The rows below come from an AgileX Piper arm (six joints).
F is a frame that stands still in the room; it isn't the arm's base.
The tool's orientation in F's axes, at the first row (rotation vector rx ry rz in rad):
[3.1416 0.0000 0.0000]
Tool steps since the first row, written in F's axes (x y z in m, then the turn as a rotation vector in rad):
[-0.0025 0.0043 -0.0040 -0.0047 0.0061 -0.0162]
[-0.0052 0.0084 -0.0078 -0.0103 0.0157 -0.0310]
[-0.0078 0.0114 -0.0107 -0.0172 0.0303 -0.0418]
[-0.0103 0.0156 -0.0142 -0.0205 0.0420 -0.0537]
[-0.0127 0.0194 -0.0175 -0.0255 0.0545 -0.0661]
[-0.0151 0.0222 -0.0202 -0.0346 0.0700 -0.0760]
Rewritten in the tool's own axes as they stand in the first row. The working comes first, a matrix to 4 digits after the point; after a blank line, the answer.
The tool's axes in the first row as the columns of a matrix, in F's axes (used below as rounded here):
[1.0000 0.0000 0.0000]
[0.0000 -1.0000 0.0000]
[0.0000 0.0000 -1.0000]

[-0.0025 -0.0043 0.0040 -0.0047 -0.0061 0.0162]
[-0.0052 -0.0084 0.0078 -0.0103 -0.0157 0.0310]
[-0.0078 -0.0114 0.0107 -0.0172 -0.0303 0.0418]
[-0.0103 -0.0156 0.0142 -0.0205 -0.0420 0.0537]
[-0.0127 -0.0194 0.0175 -0.0255 -0.0545 0.0661]
[-0.0151 -0.0222 0.0202 -0.0346 -0.0700 0.0760]

